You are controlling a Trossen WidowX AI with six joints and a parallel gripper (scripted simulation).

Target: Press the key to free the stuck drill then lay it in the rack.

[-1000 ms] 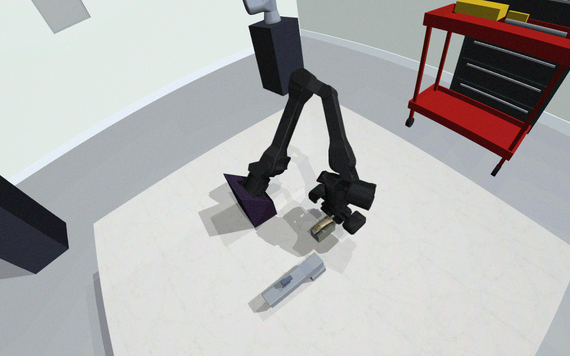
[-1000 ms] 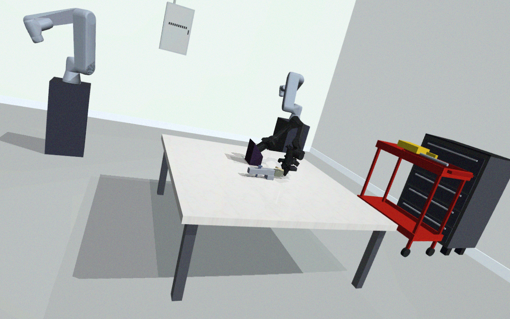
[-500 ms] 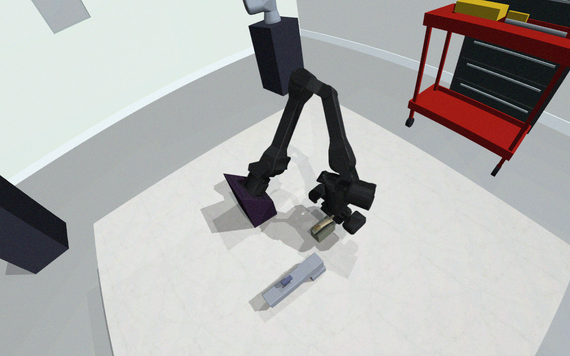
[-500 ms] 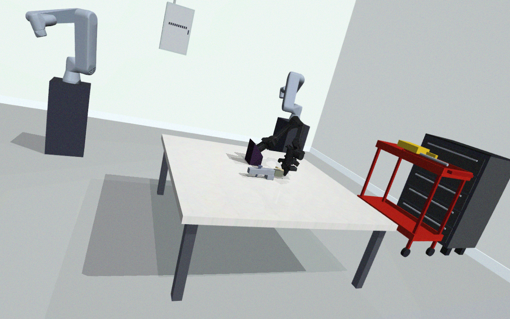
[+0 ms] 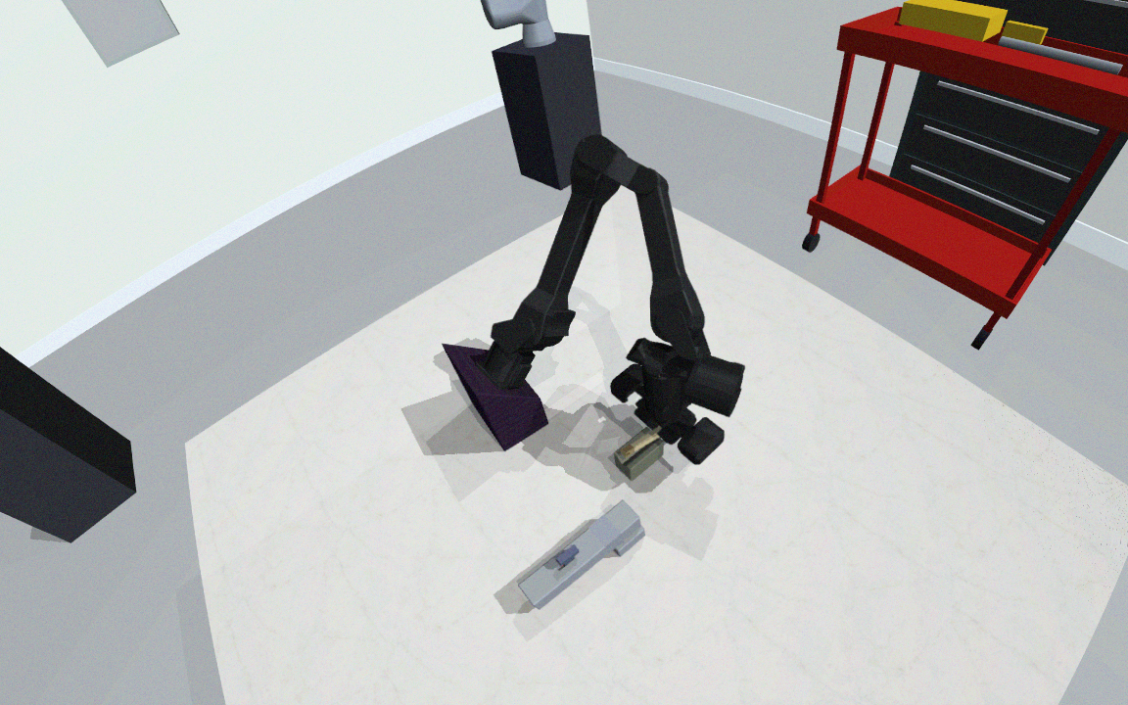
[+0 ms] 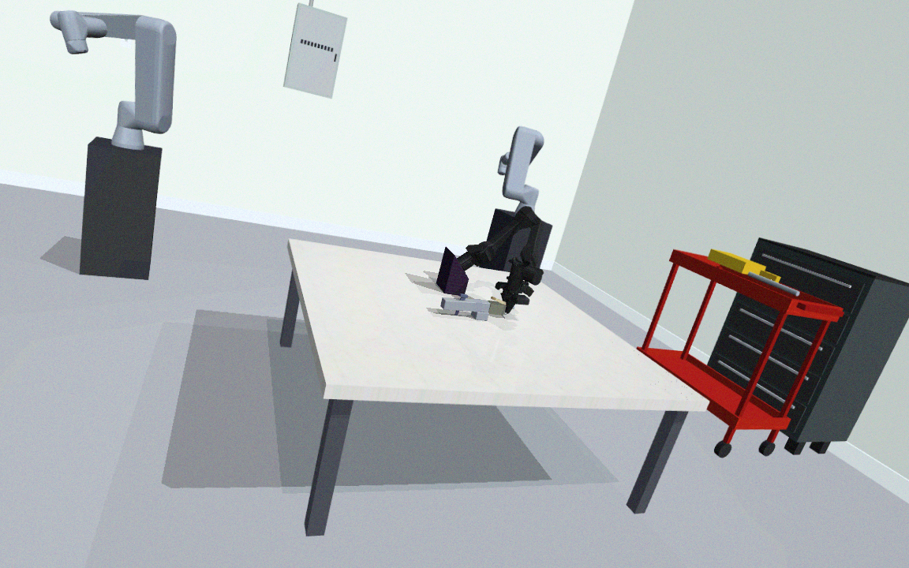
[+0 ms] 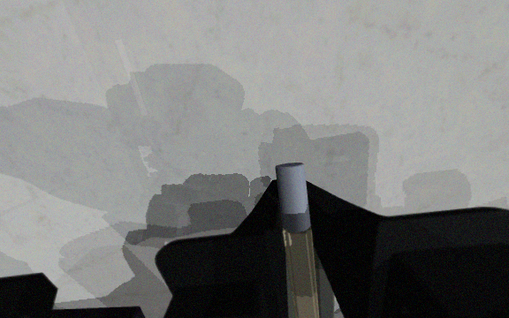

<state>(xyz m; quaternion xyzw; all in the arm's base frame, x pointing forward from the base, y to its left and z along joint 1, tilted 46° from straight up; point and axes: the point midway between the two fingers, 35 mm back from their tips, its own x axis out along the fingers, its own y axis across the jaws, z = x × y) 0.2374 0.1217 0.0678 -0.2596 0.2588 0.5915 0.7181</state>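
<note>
Right now my gripper tip is 4 cm to the left of the drill and 4 cm below it. Round my gripper tip: grey holder block 5 cm ahead, 23 cm to the right, 3 cm above; blue key 5 cm ahead, 25 cm to the right, 5 cm above; rack 1 cm behind, 6 cm to the right, 1 cm above.
</note>
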